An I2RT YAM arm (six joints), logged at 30 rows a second.
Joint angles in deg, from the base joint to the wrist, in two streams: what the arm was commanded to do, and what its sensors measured. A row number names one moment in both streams.
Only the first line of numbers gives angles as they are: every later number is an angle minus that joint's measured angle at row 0.
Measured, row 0:
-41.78 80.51 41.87 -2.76 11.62 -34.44
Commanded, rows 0 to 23:
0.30 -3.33 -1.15 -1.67 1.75 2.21
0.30 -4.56 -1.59 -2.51 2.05 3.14
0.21 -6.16 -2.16 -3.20 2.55 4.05
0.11 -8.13 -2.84 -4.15 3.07 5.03
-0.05 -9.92 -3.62 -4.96 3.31 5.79
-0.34 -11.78 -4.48 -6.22 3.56 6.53
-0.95 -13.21 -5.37 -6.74 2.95 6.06
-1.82 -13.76 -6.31 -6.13 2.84 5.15
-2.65 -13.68 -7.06 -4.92 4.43 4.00
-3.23 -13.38 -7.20 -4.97 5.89 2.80
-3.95 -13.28 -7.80 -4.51 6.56 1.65
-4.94 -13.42 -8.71 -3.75 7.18 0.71
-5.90 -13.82 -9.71 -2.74 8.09 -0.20
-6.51 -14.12 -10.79 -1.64 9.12 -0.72
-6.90 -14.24 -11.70 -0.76 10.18 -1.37
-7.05 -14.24 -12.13 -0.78 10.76 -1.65
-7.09 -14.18 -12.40 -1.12 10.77 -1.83
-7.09 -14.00 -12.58 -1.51 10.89 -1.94
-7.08 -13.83 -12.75 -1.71 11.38 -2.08
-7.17 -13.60 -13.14 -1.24 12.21 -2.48
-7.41 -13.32 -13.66 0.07 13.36 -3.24
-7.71 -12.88 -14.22 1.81 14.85 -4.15
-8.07 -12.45 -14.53 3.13 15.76 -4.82
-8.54 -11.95 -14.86 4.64 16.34 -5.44
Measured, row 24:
-7.52 -13.00 -13.82 0.21 12.48 -2.64
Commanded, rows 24 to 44:
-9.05 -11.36 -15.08 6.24 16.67 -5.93
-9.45 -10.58 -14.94 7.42 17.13 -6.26
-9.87 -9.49 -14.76 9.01 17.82 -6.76
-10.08 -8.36 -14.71 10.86 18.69 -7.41
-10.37 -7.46 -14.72 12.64 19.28 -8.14
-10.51 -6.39 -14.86 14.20 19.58 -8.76
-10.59 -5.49 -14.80 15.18 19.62 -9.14
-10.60 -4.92 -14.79 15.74 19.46 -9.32
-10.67 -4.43 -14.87 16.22 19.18 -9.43
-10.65 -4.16 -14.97 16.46 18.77 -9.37
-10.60 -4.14 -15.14 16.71 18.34 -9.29
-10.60 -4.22 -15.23 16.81 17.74 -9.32
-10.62 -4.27 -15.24 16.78 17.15 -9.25
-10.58 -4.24 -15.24 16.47 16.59 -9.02
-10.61 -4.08 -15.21 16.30 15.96 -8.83
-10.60 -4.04 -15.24 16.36 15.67 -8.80
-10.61 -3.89 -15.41 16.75 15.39 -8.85
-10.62 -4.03 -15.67 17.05 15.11 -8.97
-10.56 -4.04 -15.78 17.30 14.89 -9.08
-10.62 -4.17 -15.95 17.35 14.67 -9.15
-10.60 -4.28 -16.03 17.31 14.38 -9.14
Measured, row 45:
-10.43 -3.98 -15.76 12.41 15.95 -8.98
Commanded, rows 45 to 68:
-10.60 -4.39 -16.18 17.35 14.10 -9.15
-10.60 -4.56 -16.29 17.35 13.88 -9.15
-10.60 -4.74 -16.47 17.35 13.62 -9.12
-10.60 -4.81 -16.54 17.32 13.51 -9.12
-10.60 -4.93 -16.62 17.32 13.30 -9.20
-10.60 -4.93 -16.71 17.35 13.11 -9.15
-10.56 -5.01 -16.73 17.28 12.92 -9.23
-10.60 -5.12 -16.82 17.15 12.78 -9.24
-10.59 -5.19 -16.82 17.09 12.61 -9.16
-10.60 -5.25 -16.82 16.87 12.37 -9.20
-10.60 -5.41 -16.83 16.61 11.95 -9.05
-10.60 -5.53 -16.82 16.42 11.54 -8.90
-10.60 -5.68 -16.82 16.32 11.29 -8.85
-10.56 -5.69 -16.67 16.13 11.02 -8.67
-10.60 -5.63 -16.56 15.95 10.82 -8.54
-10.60 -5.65 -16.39 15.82 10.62 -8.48
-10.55 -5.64 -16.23 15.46 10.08 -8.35
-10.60 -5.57 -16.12 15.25 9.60 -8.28
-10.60 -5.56 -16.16 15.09 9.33 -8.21
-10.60 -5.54 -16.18 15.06 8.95 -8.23
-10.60 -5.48 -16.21 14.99 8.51 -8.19
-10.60 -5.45 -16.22 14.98 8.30 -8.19
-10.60 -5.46 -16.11 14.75 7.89 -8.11
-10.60 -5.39 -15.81 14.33 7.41 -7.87
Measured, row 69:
-10.75 -4.07 -16.75 13.55 10.42 -8.41
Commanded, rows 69 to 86:
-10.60 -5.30 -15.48 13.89 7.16 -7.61
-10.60 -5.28 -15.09 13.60 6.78 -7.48
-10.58 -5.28 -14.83 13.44 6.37 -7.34
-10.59 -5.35 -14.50 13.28 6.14 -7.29
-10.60 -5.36 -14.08 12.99 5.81 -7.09
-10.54 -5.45 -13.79 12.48 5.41 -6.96
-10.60 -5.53 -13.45 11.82 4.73 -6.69
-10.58 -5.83 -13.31 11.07 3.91 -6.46
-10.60 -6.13 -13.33 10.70 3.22 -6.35
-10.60 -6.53 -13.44 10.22 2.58 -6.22
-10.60 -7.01 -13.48 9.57 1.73 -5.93
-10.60 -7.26 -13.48 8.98 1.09 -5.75
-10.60 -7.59 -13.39 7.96 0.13 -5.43
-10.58 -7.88 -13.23 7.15 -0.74 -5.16
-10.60 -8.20 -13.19 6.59 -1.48 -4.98
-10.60 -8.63 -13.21 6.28 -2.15 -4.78
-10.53 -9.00 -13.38 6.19 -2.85 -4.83
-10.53 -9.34 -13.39 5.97 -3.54 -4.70
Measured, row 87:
-10.73 -7.26 -14.60 8.32 0.15 -5.61
